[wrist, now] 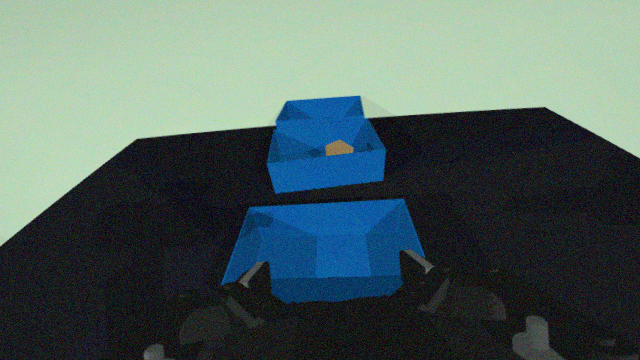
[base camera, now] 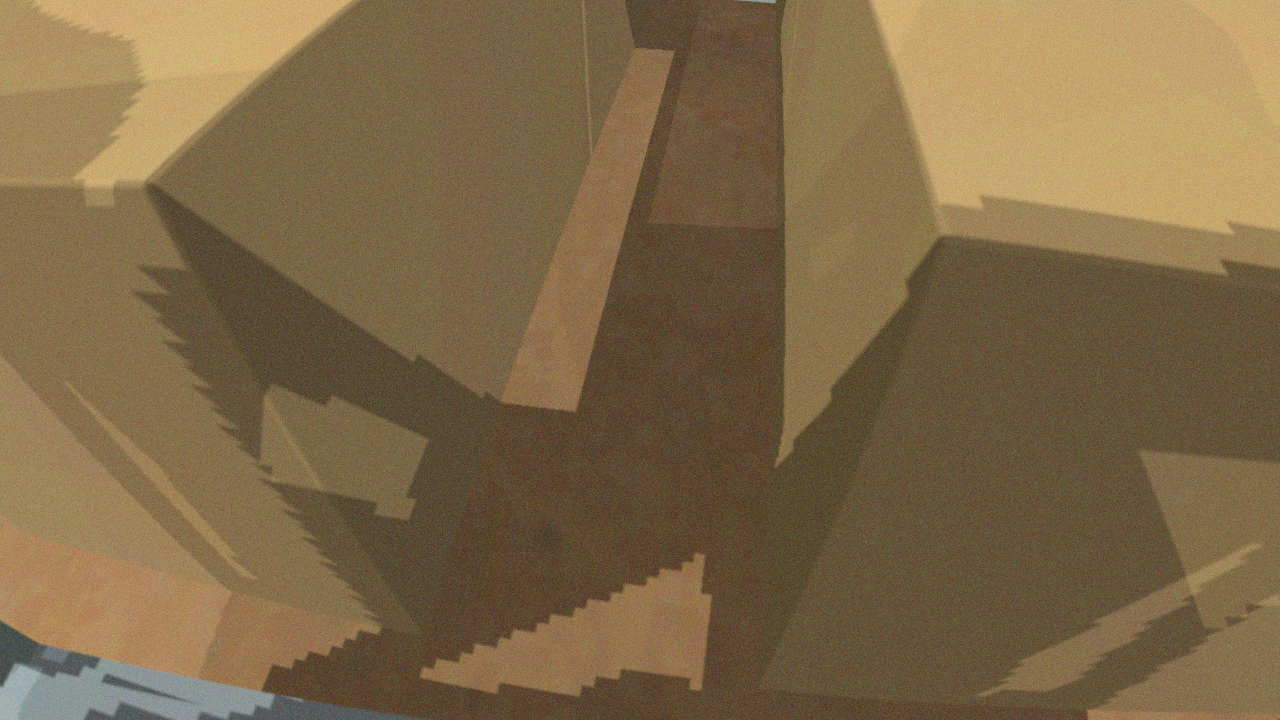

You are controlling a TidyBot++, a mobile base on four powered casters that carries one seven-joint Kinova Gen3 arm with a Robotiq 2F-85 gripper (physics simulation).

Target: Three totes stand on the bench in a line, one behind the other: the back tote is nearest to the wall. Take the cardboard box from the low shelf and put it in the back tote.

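Places are measured from the arm's base along level axes (x left, y back, z up), in metres.
Where they show: gripper, fingertip midpoint: (wrist: 334, 271).
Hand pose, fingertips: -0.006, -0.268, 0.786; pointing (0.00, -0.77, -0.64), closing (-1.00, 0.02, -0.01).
Each offset is from my fingertips to the centre of the thing, as dx, dy, dz. Level surfaces: height alone.
Three blue totes stand in a line on the black bench @[dz -0.268] (wrist: 475, 165) in the wrist view: the front tote @[+0.013, -0.142, -0.218] (wrist: 325, 217) is closest to the camera, the middle tote @[-0.008, -0.507, -0.218] (wrist: 327, 172) is behind it, and the back tote @[-0.015, -0.749, -0.218] (wrist: 325, 108) is nearest to the wall. A tan cardboard box @[-0.048, -0.462, -0.220] (wrist: 339, 148) shows inside the middle tote; its lower part is hidden by the front wall. The part of the back tote's inside that shows holds no box. My gripper (wrist: 335, 271) is open and empty, its fingertips in front of the front tote's near part. The low shelf cannot be made out.
A pale green wall (wrist: 320, 50) rises behind the bench. In the base camera view, large tan box-like bodies stand at the left (base camera: 402, 179) and right (base camera: 1074, 358), with a narrow brown gap (base camera: 662, 429) between them.
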